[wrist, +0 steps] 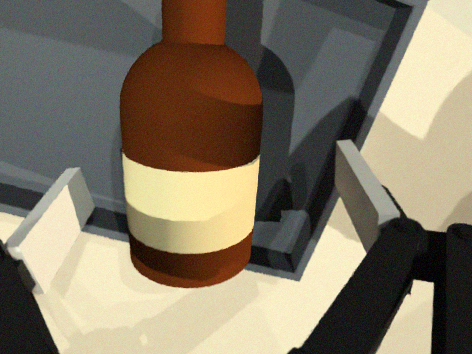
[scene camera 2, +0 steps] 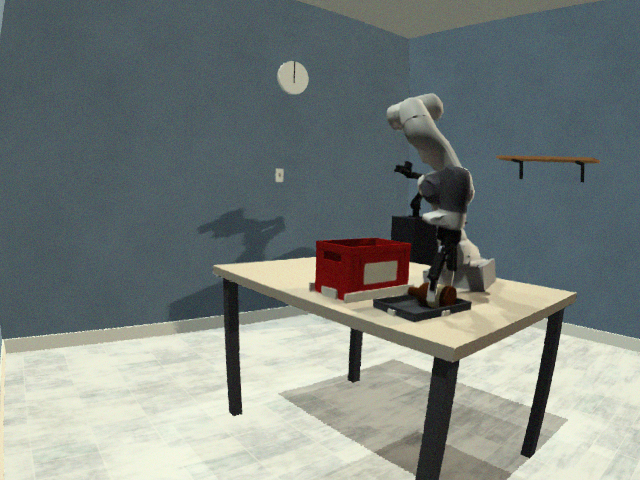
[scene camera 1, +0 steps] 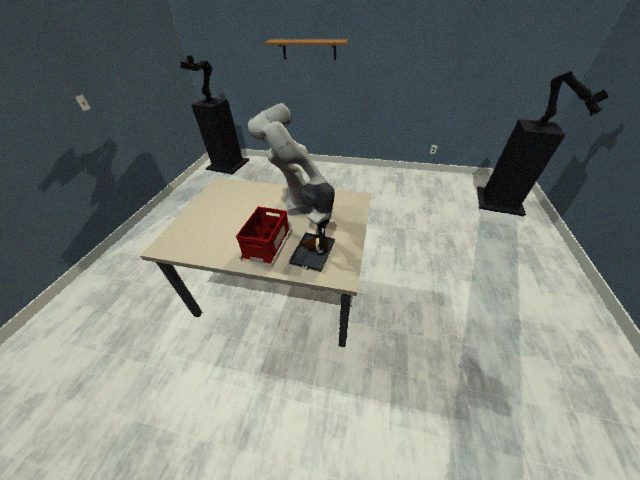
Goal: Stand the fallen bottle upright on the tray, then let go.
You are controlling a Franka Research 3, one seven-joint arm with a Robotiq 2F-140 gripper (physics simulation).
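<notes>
The brown bottle (scene camera 1: 310,242) (scene camera 2: 448,296) (wrist: 191,125) with a cream label lies on its side on the dark grey tray (scene camera 1: 305,259) (scene camera 2: 413,313) (wrist: 387,55). In the wrist view its neck points to the top and its base reaches over the tray's near rim, close to a corner. My gripper (scene camera 1: 321,246) (scene camera 2: 439,295) (wrist: 208,175) is wide open, low over the tray. Its two pads stand on either side of the bottle's labelled part, with a gap on each side. In scene camera 2 a finger hides part of the bottle.
A red crate (scene camera 1: 255,249) (scene camera 2: 336,268) stands beside the tray on the wooden table (scene camera 1: 206,227) (scene camera 2: 279,273), with low pale strips at its foot. The arm's base is behind the tray. Two black pedestals (scene camera 1: 217,134) (scene camera 1: 519,165) with small black arms stand beyond the table.
</notes>
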